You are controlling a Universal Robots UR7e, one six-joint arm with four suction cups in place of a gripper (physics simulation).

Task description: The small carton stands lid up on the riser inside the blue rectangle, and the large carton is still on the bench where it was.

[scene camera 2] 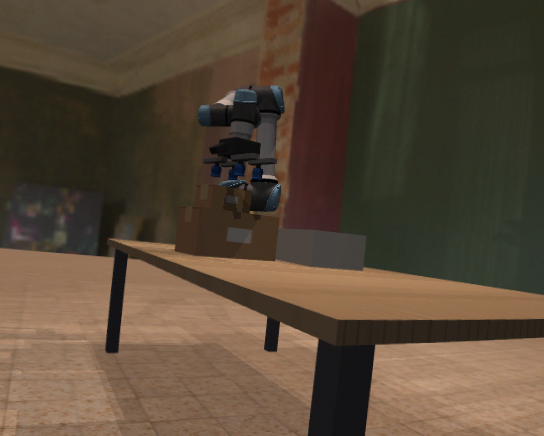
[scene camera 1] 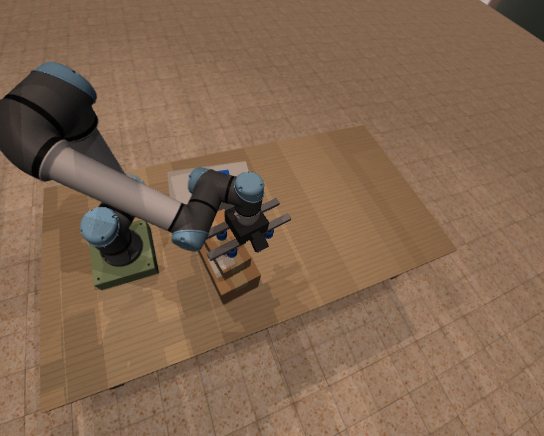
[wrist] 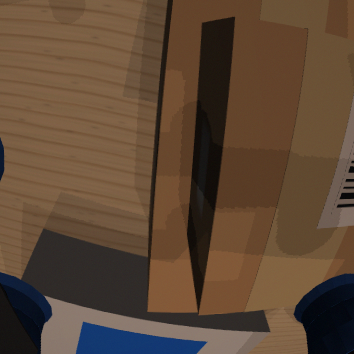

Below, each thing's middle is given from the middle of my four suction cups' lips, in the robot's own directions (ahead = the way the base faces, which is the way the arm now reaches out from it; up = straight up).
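The small carton (scene camera 1: pixel 228 267) is 70 mm behind my suction cup, 20 mm to the right of it and 80 mm below it. I see the large carton (scene camera 2: pixel 201 231) 80 mm behind my suction cup, 20 mm to the left of it and 200 mm below it. The grey riser (scene camera 2: pixel 314 248) is 80 mm behind my suction cup as well, but 350 mm to the left of it and 220 mm below it.
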